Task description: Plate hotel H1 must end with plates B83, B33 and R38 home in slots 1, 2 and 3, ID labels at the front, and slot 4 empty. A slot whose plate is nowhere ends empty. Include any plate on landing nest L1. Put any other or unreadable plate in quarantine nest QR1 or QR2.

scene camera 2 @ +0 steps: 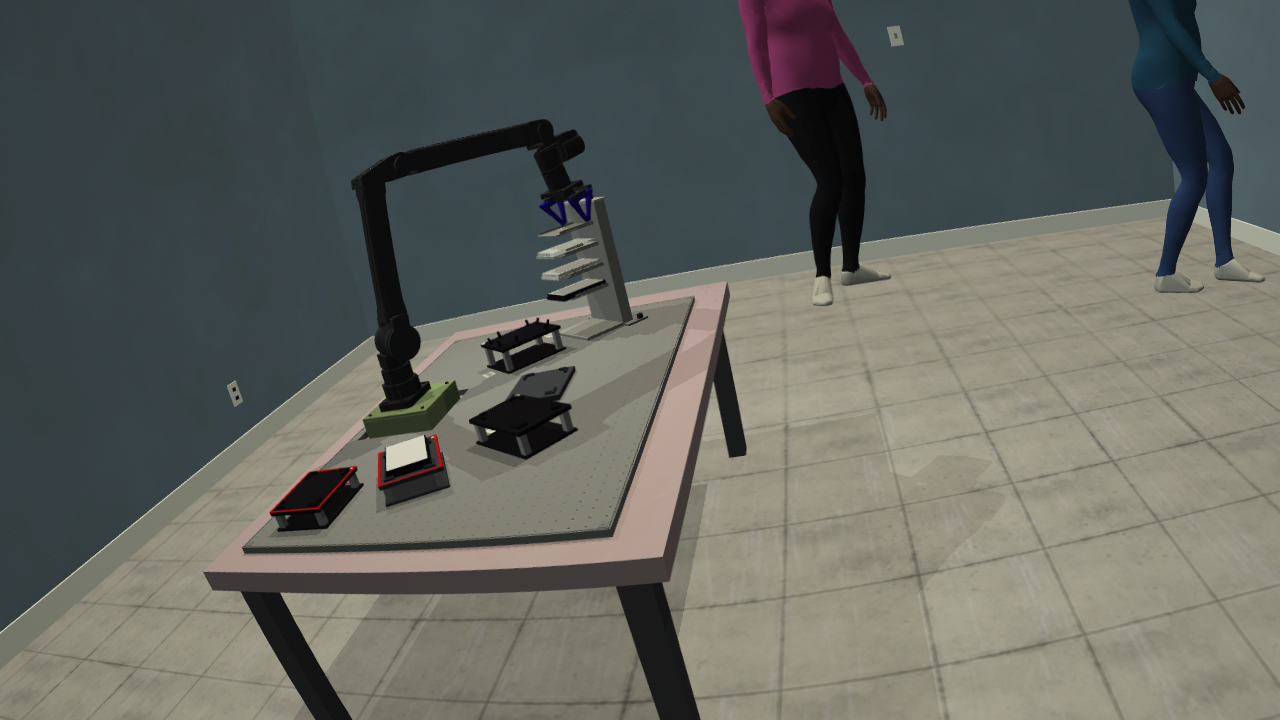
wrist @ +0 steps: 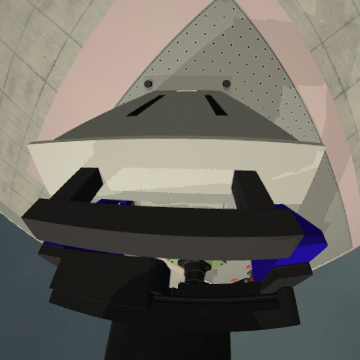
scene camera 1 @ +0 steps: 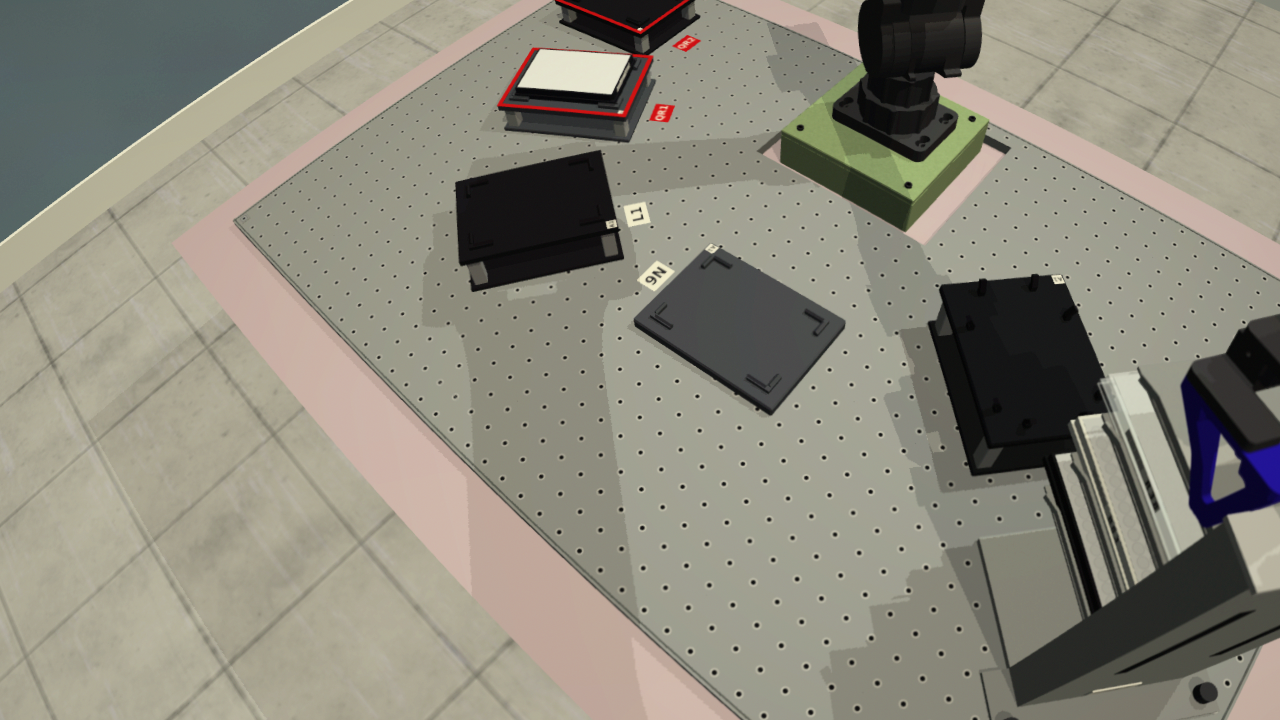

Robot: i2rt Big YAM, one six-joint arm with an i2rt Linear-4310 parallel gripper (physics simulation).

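Places are measured from the arm's base along level axes (x ahead, y left, z up), in centimetres.
Pixels of known places: gripper, between the fingertips: (scene camera 2: 576,222) (scene camera 1: 1273,493); arm's base, origin of its link: (scene camera 2: 406,399) (wrist: 194,263) (scene camera 1: 893,120).
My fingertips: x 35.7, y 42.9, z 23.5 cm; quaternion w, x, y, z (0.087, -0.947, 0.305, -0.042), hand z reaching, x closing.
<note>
For each thing: its middle in the pictures, then the offset to it from my fingertips. "pt": a spot on its surface instead.
- Plate hotel H1, middle of its body: (scene camera 1: 1194,550) (wrist: 181,143) (scene camera 2: 583,258) dy +0.3, dx -0.5, dz -9.2 cm
- black bracket, a spot on its surface: (wrist: 161,228) pt dy +3.2, dx +2.9, dz +8.5 cm
- Landing nest L1, middle of its body: (scene camera 1: 536,217) (scene camera 2: 521,423) dy -63.8, dx -0.3, dz -24.3 cm
- white plate, middle of its body: (scene camera 1: 575,75) (scene camera 2: 407,456) dy -76.7, dx -18.2, dz -22.4 cm
- red-rimmed quarantine nest, middle of its body: (scene camera 1: 578,91) (scene camera 2: 411,468) dy -76.7, dx -18.2, dz -24.8 cm
- flat dark grey nest N6, middle of its body: (scene camera 1: 739,321) (scene camera 2: 540,385) dy -39.6, dx -4.6, dz -26.2 cm
- black raised nest with pins, middle of its body: (scene camera 1: 1022,367) (scene camera 2: 522,343) dy -16.0, dx -15.6, dz -23.3 cm
Plate hotel H1 (scene camera 1: 1155,617) (scene camera 2: 613,269) (wrist: 178,118) stands at the table's near right corner. Light plates (scene camera 1: 1140,429) (scene camera 2: 565,247) sit on its shelves; I cannot read their labels. My gripper (scene camera 1: 1210,502) (scene camera 2: 567,213) (wrist: 182,182) is open at the hotel's top shelf. In the wrist view a black bracket (wrist: 161,228) hides most of its blue fingers, and I cannot see anything between them. Landing nest L1 (scene camera 1: 532,215) (scene camera 2: 522,419) shows a black top. A white plate (scene camera 1: 575,73) (scene camera 2: 407,453) lies on one red-rimmed quarantine nest (scene camera 1: 573,112). The other quarantine nest (scene camera 1: 626,13) (scene camera 2: 313,492) looks black on top.
A flat dark grey nest N6 (scene camera 1: 740,326) (scene camera 2: 543,383) lies mid-table. A black raised nest with pins (scene camera 1: 1016,357) (scene camera 2: 522,342) stands next to the hotel. The arm's green base (scene camera 1: 882,156) (scene camera 2: 412,413) is at the back. Two people (scene camera 2: 810,135) (scene camera 2: 1182,135) stand beyond the table.
</note>
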